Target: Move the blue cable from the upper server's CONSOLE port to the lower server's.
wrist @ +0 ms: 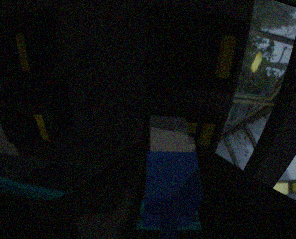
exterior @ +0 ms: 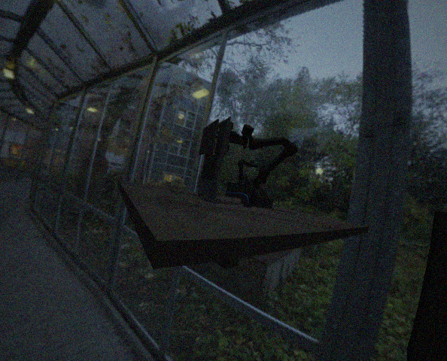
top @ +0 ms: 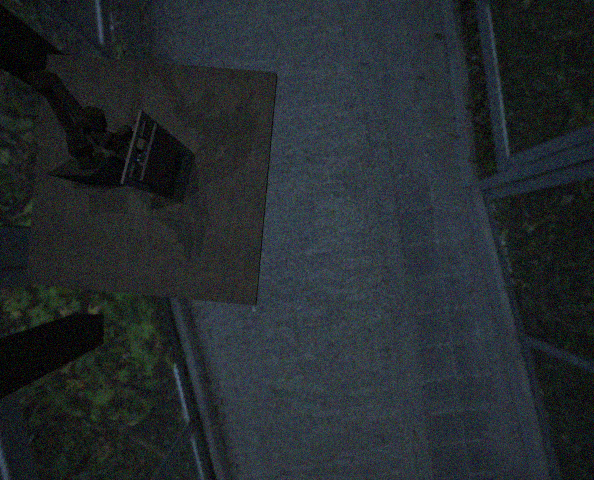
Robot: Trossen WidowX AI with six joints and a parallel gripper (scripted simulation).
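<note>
Now: gripper tip 1 cm short of the blue plug.
</note>
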